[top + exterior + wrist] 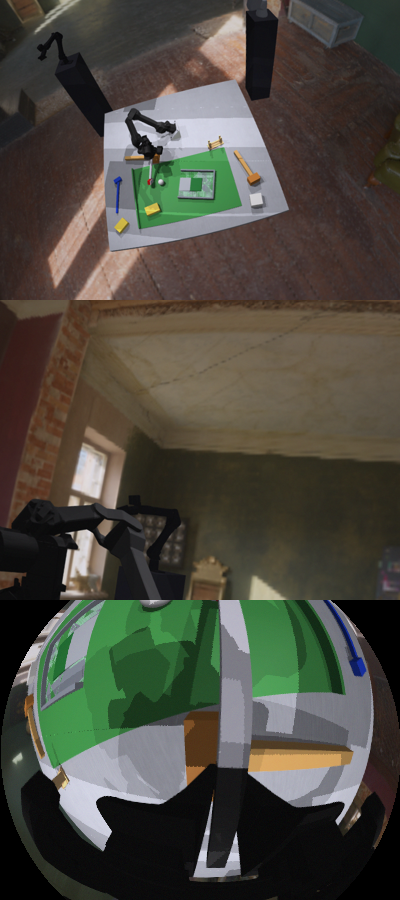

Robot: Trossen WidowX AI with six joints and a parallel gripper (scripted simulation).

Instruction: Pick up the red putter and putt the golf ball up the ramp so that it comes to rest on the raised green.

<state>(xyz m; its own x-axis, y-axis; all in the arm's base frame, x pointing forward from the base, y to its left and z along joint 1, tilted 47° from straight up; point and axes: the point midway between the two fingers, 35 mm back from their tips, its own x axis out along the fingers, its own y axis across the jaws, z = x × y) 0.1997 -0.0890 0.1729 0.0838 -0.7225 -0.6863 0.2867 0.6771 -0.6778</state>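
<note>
The red putter lies 90 mm ahead of my gripper tip and 20 mm to the right of it. Also, from my gripper tip: small wooden fence: 10 mm behind, 470 mm to the left, 30 mm below; white golf ball: 210 mm ahead, 30 mm to the left, 40 mm below; blue putter: 230 mm ahead, 340 mm to the right, 50 mm below.
</note>
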